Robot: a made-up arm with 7 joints.
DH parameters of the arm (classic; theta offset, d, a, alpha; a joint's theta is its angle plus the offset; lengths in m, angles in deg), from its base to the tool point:
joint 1: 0 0.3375 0 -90
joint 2: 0 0 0 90
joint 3: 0 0.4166 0.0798 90
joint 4: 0 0 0.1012 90
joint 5: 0 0.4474 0 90
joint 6: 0 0 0.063 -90
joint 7: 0 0.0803 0 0
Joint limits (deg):
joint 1: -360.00..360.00
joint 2: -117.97..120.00
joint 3: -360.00..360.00
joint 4: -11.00..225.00
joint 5: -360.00..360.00
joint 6: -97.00..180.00
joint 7: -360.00..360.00
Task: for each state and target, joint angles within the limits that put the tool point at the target. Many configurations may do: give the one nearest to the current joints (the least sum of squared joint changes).
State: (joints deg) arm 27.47 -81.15 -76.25 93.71 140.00 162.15 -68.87
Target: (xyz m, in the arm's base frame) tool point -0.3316 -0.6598 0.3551
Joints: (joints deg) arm 24.33 -95.46 -87.39 88.58 140.37 166.72 -68.87
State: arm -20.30 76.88 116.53 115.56 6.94 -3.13 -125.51
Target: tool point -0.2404 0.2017 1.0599
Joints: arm 4.93 34.37 159.74 78.81 3.12 2.68 -125.51
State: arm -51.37 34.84 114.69 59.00 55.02 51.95 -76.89
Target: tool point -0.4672 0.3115 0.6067
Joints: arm -11.00 7.08 155.90 58.45 56.45 55.71 -76.89
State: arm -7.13 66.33 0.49 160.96 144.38 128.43 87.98
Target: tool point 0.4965 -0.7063 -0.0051
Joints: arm -55.05 97.17 -12.49 141.49 148.21 115.95 87.98
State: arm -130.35 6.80 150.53 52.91 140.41 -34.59 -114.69
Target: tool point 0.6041 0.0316 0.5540
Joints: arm -139.11 -11.04 145.35 72.69 136.01 -24.43 -114.69
